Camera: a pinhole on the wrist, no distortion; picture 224 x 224 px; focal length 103.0 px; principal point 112.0 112.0 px. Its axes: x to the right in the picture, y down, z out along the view. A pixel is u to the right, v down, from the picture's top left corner.
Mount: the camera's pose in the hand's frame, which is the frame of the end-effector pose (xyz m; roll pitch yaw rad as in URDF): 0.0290 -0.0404 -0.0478 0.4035 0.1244 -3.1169
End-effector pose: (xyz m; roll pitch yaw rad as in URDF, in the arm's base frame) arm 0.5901 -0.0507 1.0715 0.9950 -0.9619 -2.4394
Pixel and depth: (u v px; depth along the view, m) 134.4 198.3 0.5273
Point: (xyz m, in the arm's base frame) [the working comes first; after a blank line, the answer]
In the camera's frame: 0.1147 0.4418 0.5273

0.3275 0.5512 1.0059
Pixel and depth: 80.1 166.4 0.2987
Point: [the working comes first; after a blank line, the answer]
In the camera's frame: -0.0925 0.1578 0.2987

0.4368 0.1945 1.1975
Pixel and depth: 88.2 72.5 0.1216
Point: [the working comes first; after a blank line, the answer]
In the camera's frame: -0.0281 -0.0466 0.1216

0.6060 -0.0201 1.1462
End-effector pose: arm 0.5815 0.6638 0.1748 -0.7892 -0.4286 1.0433
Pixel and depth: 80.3 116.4 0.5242
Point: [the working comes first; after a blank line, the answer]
In the camera's frame: -0.1613 0.0224 0.5242

0.2209 0.8986 0.4254
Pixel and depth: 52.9 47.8 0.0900
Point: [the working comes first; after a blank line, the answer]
In the camera's frame: -0.0516 -0.0561 0.0900

0.5775 0.7502 0.1855
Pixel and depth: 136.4 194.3 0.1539
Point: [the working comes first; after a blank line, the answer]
In the camera's frame: 0.0365 0.1230 0.1539

0.5081 0.5973 0.3108
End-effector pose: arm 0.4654 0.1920 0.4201 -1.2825 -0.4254 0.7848
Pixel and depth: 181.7 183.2 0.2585
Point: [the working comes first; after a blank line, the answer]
In the camera's frame: 0.1749 0.1787 0.2585

0.1606 0.1638 0.5012
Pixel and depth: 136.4 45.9 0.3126
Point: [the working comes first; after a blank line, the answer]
In the camera's frame: 0.0741 -0.2006 0.3126

0.3219 0.3583 0.1960
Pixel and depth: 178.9 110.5 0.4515
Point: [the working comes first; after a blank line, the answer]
In the camera's frame: 0.2933 -0.0066 0.4515

0.0239 0.2459 0.2559
